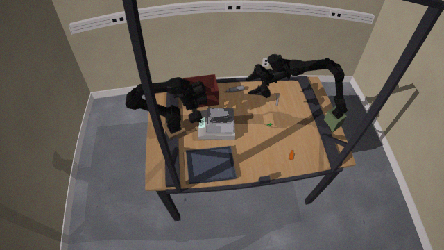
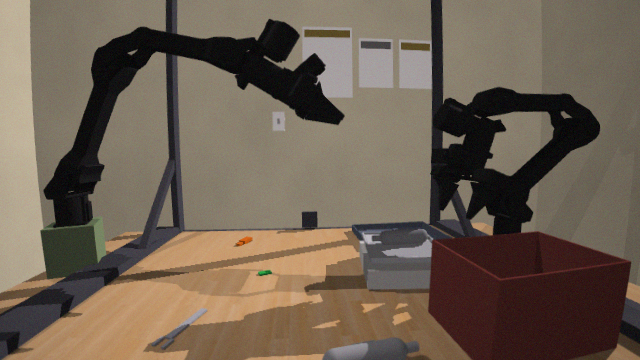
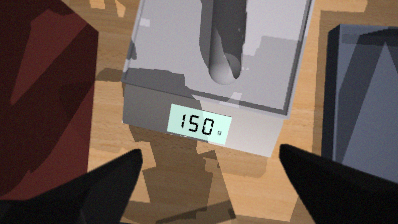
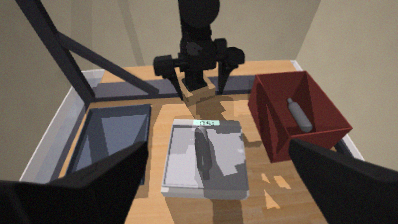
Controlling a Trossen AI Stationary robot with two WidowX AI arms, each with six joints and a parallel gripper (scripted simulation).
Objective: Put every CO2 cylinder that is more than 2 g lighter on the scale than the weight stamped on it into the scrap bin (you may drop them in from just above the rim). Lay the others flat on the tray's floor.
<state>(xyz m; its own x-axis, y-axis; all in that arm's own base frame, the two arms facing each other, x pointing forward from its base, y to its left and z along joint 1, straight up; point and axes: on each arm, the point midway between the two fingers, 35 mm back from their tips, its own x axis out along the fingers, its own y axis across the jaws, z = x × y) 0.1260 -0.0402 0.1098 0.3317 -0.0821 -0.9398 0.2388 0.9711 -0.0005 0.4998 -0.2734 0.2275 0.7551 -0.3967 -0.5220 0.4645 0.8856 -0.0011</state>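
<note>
The tray is 240 mm behind my left hand, 60 mm to the right of it and 150 mm below it. Round my left hand: orange piece (210 mm behind, 510 mm to the right, 150 mm below); green piece (410 mm to the right, 150 mm below); red scrap bin (240 mm ahead, 20 mm to the right, 120 mm below).
</note>
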